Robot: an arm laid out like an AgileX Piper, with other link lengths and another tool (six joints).
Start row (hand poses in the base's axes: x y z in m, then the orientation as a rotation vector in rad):
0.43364 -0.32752 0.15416 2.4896 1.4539 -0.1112
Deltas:
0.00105 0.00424 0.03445 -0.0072 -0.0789 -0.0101
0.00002 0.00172 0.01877 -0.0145 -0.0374 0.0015
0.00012 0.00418 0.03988 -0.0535 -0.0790 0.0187
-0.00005 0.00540 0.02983 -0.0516 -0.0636 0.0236
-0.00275 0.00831 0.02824 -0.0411 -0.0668 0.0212
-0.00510 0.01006 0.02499 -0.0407 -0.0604 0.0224
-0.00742 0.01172 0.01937 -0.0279 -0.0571 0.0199
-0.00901 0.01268 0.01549 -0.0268 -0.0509 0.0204
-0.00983 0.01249 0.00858 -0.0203 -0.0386 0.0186
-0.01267 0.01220 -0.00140 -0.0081 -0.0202 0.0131
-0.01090 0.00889 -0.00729 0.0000 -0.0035 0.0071
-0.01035 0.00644 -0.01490 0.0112 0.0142 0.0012
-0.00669 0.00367 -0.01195 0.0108 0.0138 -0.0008
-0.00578 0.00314 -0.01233 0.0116 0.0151 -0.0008
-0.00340 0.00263 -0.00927 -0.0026 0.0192 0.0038
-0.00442 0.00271 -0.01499 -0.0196 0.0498 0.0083
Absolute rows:
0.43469 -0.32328 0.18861 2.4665 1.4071 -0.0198
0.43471 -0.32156 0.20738 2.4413 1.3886 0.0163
0.43483 -0.31738 0.24726 2.3579 1.3603 0.0782
0.43478 -0.31198 0.27709 2.2777 1.3442 0.1224
0.43203 -0.30367 0.30533 2.2062 1.3249 0.1748
0.42693 -0.29361 0.33032 2.1362 1.3094 0.2193
0.41951 -0.28189 0.34969 2.0793 1.2941 0.2668
0.41050 -0.26921 0.36518 2.0250 1.2824 0.3078
0.40067 -0.25672 0.37376 1.9818 1.2763 0.3396
0.38800 -0.24452 0.37236 1.9593 1.2766 0.3594
0.37710 -0.23563 0.36507 1.9538 1.2816 0.3662
0.36675 -0.22919 0.35017 1.9684 1.2924 0.3614
0.36006 -0.22552 0.33822 1.9836 1.3008 0.3557
0.35428 -0.22238 0.32589 2.0000 1.3101 0.3493
0.35088 -0.21975 0.31662 2.0035 1.3257 0.3308
0.34646 -0.21704 0.30163 2.0022 1.3632 0.2723

